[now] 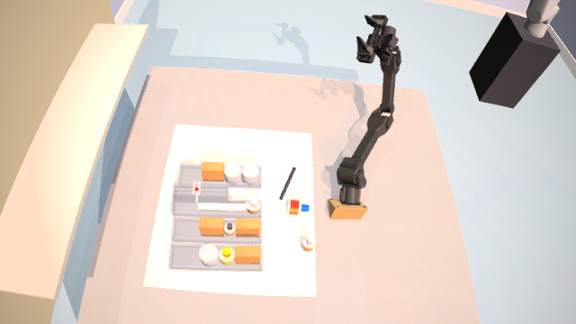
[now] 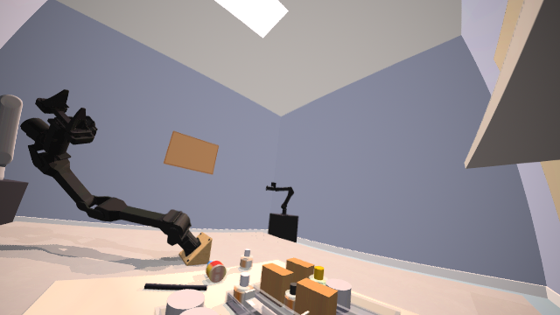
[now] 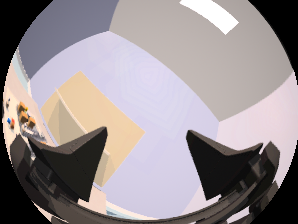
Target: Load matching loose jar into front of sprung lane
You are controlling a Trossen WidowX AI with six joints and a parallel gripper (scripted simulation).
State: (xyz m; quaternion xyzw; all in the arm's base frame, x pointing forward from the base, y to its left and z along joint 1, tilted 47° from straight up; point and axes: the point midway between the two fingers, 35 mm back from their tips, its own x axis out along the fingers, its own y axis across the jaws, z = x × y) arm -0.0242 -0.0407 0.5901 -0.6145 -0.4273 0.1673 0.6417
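Right now my gripper tip is 170 mm short of the black rod, 380 mm to the right of it and 430 mm above it. Round my gripper tip: sprung lane (430 mm ahead, 490 mm to the left, 420 mm below); then red dot (470 mm ahead, 480 mm to the left, 370 mm below).
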